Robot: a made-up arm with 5 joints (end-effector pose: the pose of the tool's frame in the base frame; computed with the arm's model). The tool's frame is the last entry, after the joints. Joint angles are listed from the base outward.
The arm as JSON. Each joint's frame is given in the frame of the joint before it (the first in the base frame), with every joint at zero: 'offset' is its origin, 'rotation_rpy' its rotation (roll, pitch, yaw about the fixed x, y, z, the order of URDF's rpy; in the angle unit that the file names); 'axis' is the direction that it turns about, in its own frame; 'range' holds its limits. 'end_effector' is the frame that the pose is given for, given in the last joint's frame.
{
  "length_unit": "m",
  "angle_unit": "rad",
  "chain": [
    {
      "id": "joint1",
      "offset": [
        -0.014,
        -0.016,
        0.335
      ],
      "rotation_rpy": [
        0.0,
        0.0,
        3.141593
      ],
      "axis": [
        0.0,
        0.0,
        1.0
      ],
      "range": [
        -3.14,
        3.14
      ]
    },
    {
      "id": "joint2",
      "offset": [
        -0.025,
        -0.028,
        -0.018
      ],
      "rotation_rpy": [
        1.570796,
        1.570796,
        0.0
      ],
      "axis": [
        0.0,
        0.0,
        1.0
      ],
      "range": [
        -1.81,
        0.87
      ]
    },
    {
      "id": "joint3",
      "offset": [
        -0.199,
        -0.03,
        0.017
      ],
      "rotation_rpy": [
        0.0,
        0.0,
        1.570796
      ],
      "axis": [
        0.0,
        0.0,
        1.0
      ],
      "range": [
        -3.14,
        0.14
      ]
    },
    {
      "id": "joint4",
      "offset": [
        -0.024,
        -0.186,
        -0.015
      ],
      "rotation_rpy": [
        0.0,
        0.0,
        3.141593
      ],
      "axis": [
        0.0,
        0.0,
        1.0
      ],
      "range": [
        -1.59,
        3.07
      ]
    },
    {
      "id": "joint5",
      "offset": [
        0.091,
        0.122,
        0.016
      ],
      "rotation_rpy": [
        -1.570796,
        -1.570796,
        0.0
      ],
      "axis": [
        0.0,
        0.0,
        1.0
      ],
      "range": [
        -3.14,
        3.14
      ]
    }
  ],
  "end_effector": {
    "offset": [
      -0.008,
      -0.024,
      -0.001
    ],
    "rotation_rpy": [
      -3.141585,
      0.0,
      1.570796
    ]
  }
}
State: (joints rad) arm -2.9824 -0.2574 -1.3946 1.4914 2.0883
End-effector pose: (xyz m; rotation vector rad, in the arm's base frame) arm -0.2998 -0.1336 0.4520 0.0739 0.1541 1.2097
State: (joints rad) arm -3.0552 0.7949 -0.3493 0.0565 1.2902
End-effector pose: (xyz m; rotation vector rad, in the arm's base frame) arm -0.1462 -0.0945 0.1138 -0.4544 -0.3738 1.8911
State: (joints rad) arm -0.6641 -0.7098 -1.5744 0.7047 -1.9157
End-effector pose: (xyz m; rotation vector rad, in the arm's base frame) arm 0.1305 -0.0959 0.7351 -1.6012 -0.4620 0.9677
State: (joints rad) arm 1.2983 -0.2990 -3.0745 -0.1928 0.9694
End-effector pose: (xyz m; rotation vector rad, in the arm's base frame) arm -0.1229 -0.1781 0.7726 -2.4654 1.1515 0.0960
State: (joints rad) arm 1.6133 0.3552 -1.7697 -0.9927 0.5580
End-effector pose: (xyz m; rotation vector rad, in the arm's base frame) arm -0.0804 0.3231 0.6222 2.1806 -1.1495 0.4774
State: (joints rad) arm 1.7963 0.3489 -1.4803 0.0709 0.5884
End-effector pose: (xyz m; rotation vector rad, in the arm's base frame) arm -0.1632 0.3990 0.4354 1.0428 -0.4146 1.0871
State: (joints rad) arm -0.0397 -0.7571 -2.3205 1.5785 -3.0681
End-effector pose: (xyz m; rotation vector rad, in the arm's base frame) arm 0.0151 0.0351 0.7760 -2.0854 -0.0352 2.2373
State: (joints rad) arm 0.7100 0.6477 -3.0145 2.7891 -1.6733
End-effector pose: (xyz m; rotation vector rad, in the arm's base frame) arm 0.2174 0.2132 0.4554 0.2501 0.4784 2.3395
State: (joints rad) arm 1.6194 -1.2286 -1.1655 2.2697 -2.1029
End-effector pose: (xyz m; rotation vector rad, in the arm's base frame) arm -0.0473 0.0632 0.4584 0.0398 0.1613 -2.5566
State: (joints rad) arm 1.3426 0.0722 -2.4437 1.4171 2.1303
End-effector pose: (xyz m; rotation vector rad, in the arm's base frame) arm -0.0067 0.3276 0.6727 0.9645 0.1613 -0.7258
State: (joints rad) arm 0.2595 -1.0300 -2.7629 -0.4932 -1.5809
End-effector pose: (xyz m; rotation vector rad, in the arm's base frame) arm -0.4190 -0.1007 0.5382 1.3507 1.7378 1.1281
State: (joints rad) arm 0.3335 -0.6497 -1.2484 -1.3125 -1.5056
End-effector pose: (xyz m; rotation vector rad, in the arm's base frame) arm -0.0292 0.0015 0.6901 1.7138 2.5815 0.0851
